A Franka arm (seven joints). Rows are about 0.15 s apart.
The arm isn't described. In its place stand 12 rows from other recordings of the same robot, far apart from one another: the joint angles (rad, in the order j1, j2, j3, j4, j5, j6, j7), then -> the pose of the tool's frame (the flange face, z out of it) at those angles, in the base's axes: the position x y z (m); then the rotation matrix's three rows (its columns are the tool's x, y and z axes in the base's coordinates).
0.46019 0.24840 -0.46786 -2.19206 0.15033 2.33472 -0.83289 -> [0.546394, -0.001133, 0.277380], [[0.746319, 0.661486, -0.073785], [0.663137, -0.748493, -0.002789], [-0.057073, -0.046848, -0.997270]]
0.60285 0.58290 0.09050 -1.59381 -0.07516 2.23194 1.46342 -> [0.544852, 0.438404, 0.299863], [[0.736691, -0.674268, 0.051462], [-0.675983, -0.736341, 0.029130], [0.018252, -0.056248, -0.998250]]
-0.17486 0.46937 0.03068 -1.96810 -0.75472 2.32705 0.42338 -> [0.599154, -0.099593, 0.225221], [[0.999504, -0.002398, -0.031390], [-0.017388, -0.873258, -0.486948], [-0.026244, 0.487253, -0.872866]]
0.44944 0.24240 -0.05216 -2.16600 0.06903 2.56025 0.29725 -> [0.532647, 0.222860, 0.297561], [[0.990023, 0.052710, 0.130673], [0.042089, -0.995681, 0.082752], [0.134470, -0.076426, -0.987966]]
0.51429 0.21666 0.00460 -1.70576 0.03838 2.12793 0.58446 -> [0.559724, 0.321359, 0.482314], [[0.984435, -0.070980, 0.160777], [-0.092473, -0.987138, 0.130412], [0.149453, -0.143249, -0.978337]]
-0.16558 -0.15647 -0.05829 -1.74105 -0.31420 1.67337 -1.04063 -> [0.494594, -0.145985, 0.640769], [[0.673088, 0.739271, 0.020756], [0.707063, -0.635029, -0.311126], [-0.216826, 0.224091, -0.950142]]
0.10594 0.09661 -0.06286 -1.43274 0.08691 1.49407 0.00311 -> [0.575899, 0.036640, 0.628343], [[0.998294, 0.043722, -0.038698], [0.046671, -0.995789, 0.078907], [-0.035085, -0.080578, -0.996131]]
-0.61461 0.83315 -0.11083 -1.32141 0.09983 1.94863 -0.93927 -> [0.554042, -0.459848, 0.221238], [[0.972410, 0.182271, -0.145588], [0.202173, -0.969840, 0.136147], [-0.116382, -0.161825, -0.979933]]
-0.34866 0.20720 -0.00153 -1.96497 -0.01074 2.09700 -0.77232 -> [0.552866, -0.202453, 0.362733], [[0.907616, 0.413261, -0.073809], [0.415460, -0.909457, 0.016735], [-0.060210, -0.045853, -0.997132]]
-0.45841 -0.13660 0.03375 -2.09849 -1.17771 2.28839 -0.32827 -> [0.491131, -0.244346, 0.527084], [[0.867377, 0.469262, 0.165682], [0.372488, -0.391407, -0.841459], [-0.330016, 0.791577, -0.514291]]
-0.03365 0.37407 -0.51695 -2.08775 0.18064 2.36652 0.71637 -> [0.497173, -0.297343, 0.262340], [[0.197050, -0.978330, -0.063574], [-0.980289, -0.195666, -0.027365], [0.014333, 0.067713, -0.997602]]
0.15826 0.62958 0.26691 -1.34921 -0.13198 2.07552 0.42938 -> [0.689094, 0.257179, 0.376574], [[0.995584, -0.001651, 0.093857], [-0.009138, -0.996801, 0.079395], [0.093425, -0.079902, -0.992415]]
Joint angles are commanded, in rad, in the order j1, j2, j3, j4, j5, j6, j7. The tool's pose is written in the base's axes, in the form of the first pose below.
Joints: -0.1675 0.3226 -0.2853 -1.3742 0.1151 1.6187 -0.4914
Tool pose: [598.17, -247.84, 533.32, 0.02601, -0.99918, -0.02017, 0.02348]
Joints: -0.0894 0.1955 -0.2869 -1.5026 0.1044 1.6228 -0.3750
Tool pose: [578.34, -200.72, 551.13, 0.03507, -0.99913, 0.00346, 0.02232]
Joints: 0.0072 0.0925 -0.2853 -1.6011 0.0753 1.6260 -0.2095
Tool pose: [563.85, -146.04, 564.35, 0.03146, -0.99849, 0.03738, 0.02503]
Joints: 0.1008 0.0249 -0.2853 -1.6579 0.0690 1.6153 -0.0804
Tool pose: [553.61, -94.33, 573.97, 0.03500, -0.99747, 0.05472, 0.02884]
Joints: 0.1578 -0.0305 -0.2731 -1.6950 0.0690 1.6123 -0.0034
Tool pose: [542.43, -57.68, 585.81, 0.04003, -0.99721, 0.05804, 0.02433]
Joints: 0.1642 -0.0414 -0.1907 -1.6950 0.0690 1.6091 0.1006
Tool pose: [542.17, -9.17, 591.68, 0.03748, -0.99687, 0.06537, 0.02403]
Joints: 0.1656 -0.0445 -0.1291 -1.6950 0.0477 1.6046 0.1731
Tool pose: [540.32, 23.27, 593.04, 0.02410, -0.99696, 0.06943, 0.02579]
